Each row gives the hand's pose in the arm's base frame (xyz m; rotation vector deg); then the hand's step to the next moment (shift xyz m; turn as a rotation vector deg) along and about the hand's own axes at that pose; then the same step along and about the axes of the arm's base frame.
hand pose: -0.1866 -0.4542 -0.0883 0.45 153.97 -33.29
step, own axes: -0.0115 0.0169 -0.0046 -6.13 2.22 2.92
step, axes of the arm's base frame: 0.0104 0.0181 0.0015 6.94 1.33 -1.03
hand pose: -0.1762 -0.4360 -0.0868 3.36 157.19 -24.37
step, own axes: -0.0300 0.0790 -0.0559 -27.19 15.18 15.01
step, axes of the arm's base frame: 0.0162 0.0926 0.0379 32.02 10.36 -7.92
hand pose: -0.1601 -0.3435 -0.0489 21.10 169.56 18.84
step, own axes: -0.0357 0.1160 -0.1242 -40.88 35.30 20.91
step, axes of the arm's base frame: 0.0399 0.0760 0.1510 50.67 27.05 -7.41
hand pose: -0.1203 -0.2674 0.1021 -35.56 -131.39 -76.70
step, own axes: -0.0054 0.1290 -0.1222 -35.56 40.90 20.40
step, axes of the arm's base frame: 0.0925 -0.0521 0.1426 49.55 29.96 -0.33
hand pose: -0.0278 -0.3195 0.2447 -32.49 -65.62 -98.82
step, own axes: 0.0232 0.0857 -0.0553 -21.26 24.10 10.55
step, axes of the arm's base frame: 0.0729 -0.0684 0.0307 29.51 16.49 -1.09
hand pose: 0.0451 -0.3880 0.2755 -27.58 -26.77 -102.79
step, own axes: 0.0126 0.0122 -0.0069 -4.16 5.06 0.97
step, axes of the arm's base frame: 0.0080 -0.0170 0.0019 6.01 2.55 -1.10
